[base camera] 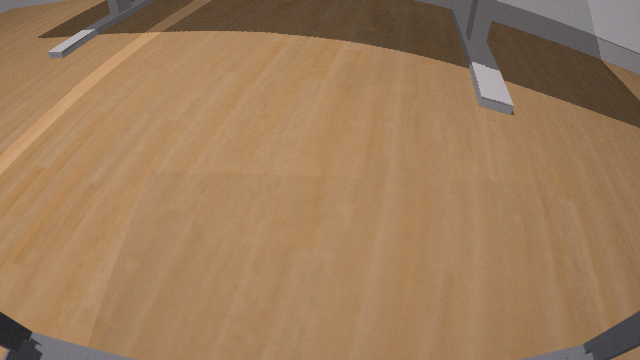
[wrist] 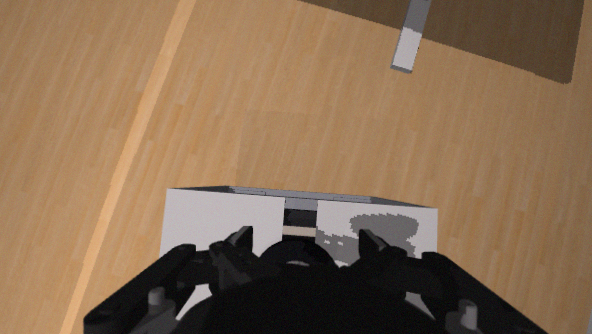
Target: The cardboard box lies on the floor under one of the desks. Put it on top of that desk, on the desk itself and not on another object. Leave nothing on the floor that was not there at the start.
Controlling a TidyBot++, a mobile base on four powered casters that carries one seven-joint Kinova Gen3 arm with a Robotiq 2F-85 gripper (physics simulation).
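Places are measured from the arm's base along level axes (x left, y back, z up), in millimetres.
Pixels of known places: gripper, fingertip midpoint: (wrist: pixel 305 239).
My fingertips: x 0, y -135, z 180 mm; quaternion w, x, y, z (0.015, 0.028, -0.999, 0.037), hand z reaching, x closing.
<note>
Behind a point stands the place of what it marks.
My gripper (wrist: pixel 305 239) {x 0, y -135, z 180 mm} is open and empty; its two black fingers stand wide apart over the white top of the robot's own base (wrist: pixel 225 212) {x 136, y -116, z -14 mm} in the wrist view. The cardboard box does not show in either view. The desk's top does not show either. Grey desk feet with light ends show at the upper left (base camera: pixel 72 44) {x 791, y -999, z -375 mm} and the upper right (base camera: pixel 492 86) {x -379, y -714, z -372 mm} of the base camera view. One desk foot (wrist: pixel 408 49) {x -390, y -733, z -372 mm} also shows at the top right in the wrist view.
A dark shadow (base camera: pixel 310 22) {x 16, y -1038, z -397 mm} (wrist: pixel 500 35) {x -793, y -850, z -397 mm} lies on the wooden floor (base camera: pixel 320 200) {x -12, y -409, z -397 mm} (wrist: pixel 320 80) {x -53, y -591, z -397 mm} around the desk feet. A lighter strip (base camera: pixel 82 90) (wrist: pixel 137 130) crosses the floor at the left. A grey-white wall (base camera: pixel 617 22) {x -1236, y -1235, z -221 mm} stands at the upper right in the base camera view.
</note>
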